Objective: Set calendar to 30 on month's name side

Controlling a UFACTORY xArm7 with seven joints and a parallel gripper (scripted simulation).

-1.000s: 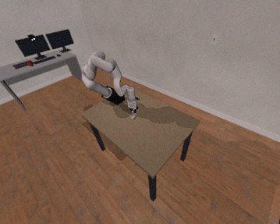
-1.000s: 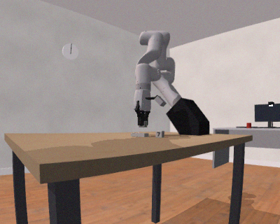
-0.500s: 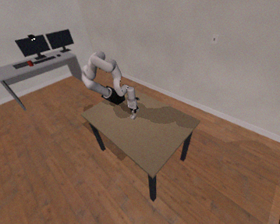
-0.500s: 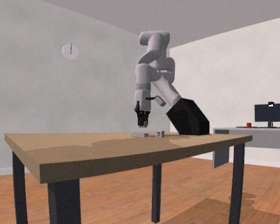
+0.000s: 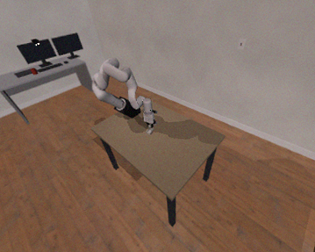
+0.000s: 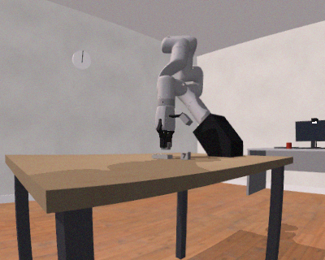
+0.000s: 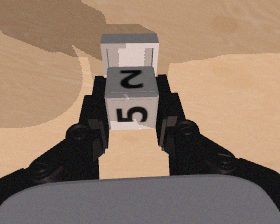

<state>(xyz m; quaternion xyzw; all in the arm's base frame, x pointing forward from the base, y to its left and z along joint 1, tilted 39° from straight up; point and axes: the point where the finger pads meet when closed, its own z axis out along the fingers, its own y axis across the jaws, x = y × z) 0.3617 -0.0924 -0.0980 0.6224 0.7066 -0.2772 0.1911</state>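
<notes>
Now: the low tray 2 cm to the right of my hand and 6 cm below it.
</notes>
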